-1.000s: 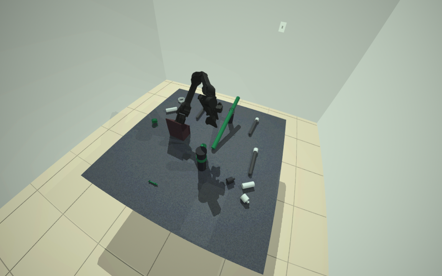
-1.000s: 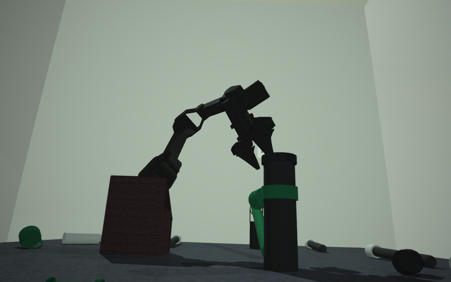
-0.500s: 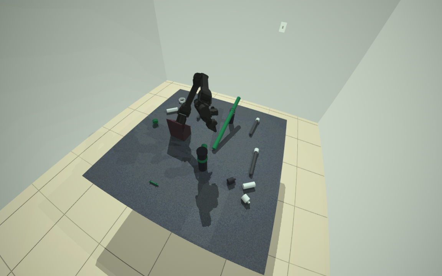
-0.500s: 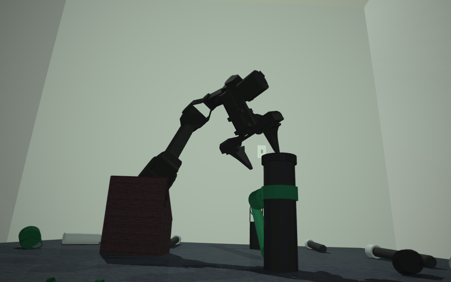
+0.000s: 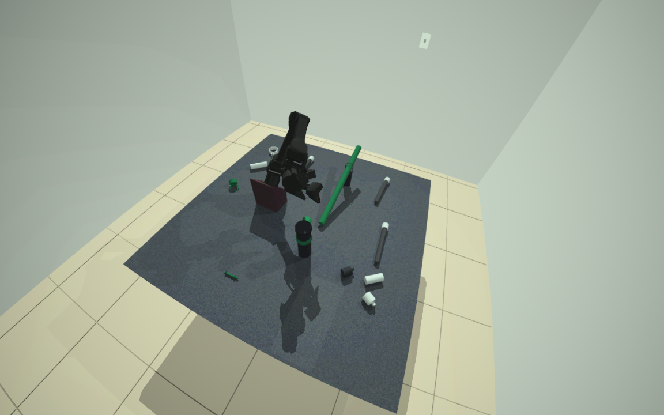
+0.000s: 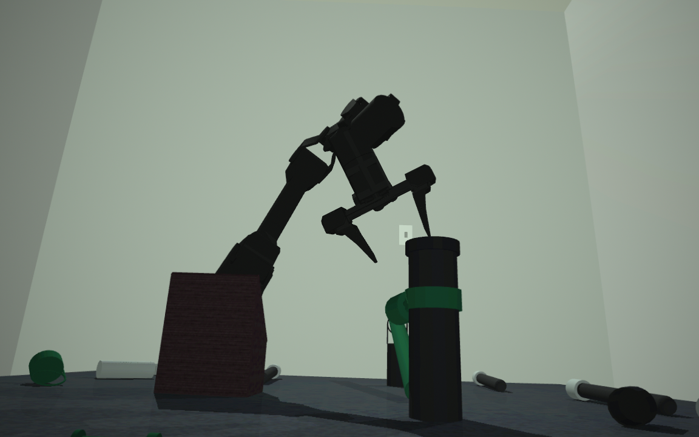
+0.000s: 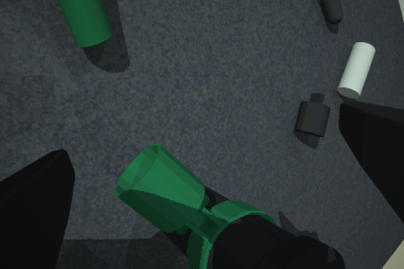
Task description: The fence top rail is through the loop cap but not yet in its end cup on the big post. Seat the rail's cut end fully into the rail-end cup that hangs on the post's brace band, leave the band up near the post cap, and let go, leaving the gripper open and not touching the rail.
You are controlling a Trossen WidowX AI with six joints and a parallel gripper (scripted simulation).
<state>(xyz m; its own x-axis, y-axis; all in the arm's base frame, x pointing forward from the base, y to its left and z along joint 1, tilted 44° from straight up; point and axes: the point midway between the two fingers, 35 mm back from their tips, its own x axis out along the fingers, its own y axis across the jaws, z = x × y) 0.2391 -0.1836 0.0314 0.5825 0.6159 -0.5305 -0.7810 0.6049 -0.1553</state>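
My gripper tip is now 90 mm to the left of the band and 90 mm above it. From my gripper tip the other things lie so: white cylinder (350 mm ahead, 160 mm to the right, 210 mm below); then green cap (550 mm behind, 130 mm to the left, 210 mm below); then black fitting (230 mm ahead, 160 mm to the right, 200 mm below).
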